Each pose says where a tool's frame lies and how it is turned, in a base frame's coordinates. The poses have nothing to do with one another.
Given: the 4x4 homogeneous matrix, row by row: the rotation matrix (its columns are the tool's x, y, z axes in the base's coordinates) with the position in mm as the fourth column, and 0 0 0 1 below. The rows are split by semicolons.
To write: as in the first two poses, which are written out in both.
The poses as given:
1: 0.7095 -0.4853 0.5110 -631; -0.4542 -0.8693 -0.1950 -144; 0.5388 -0.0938 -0.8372 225; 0 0 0 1
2: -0.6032 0.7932 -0.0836 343; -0.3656 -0.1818 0.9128 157; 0.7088 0.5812 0.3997 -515; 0 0 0 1
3: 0.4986 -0.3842 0.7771 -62; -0.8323 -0.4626 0.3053 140; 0.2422 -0.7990 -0.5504 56; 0 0 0 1
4: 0.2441 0.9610 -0.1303 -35; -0.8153 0.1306 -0.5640 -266; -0.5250 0.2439 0.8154 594; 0 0 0 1
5: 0.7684 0.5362 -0.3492 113; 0.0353 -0.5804 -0.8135 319; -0.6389 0.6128 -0.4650 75; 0 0 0 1
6: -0.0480 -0.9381 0.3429 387; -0.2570 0.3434 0.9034 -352; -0.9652 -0.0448 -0.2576 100; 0 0 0 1
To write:
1: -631 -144 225; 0.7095 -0.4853 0.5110; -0.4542 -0.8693 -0.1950; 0.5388 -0.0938 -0.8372
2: 343 157 -515; -0.6032 0.7932 -0.0836; -0.3656 -0.1818 0.9128; 0.7088 0.5812 0.3997
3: -62 140 56; 0.4986 -0.3842 0.7771; -0.8323 -0.4626 0.3053; 0.2422 -0.7990 -0.5504
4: -35 -266 594; 0.2441 0.9610 -0.1303; -0.8153 0.1306 -0.5640; -0.5250 0.2439 0.8154
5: 113 319 75; 0.7684 0.5362 -0.3492; 0.0353 -0.5804 -0.8135; -0.6389 0.6128 -0.4650
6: 387 -352 100; -0.0480 -0.9381 0.3429; -0.2570 0.3434 0.9034; -0.9652 -0.0448 -0.2576
